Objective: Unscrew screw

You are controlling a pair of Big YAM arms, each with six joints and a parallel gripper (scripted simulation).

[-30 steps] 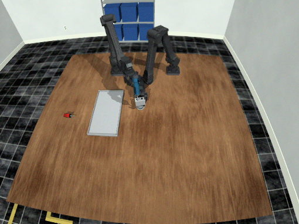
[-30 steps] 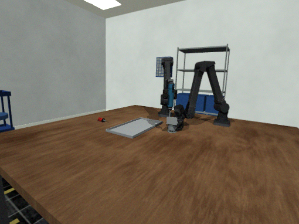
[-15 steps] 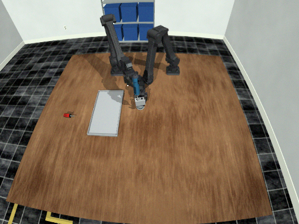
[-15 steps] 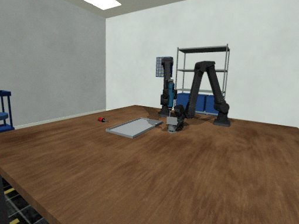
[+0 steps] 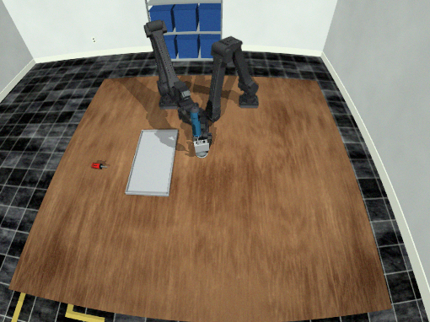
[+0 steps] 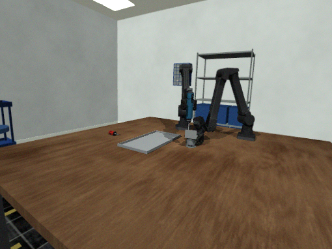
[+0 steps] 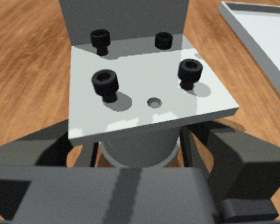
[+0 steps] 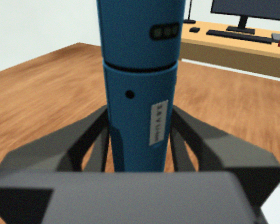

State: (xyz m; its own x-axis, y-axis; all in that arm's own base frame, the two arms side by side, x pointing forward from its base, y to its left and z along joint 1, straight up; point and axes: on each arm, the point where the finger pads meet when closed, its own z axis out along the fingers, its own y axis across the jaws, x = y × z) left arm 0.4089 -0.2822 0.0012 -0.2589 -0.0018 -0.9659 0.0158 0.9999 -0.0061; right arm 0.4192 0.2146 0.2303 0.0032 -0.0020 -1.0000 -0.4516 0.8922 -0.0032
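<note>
My left hand is 5 cm below the grey bracket. From my left hand the other things lie so: screw (5 cm above, 2 cm behind, 1 cm to the left); flat grey tray (26 cm to the right, 5 cm ahead, 2 cm below); small red-handled tool (56 cm to the right, 9 cm ahead, 1 cm below).
</note>
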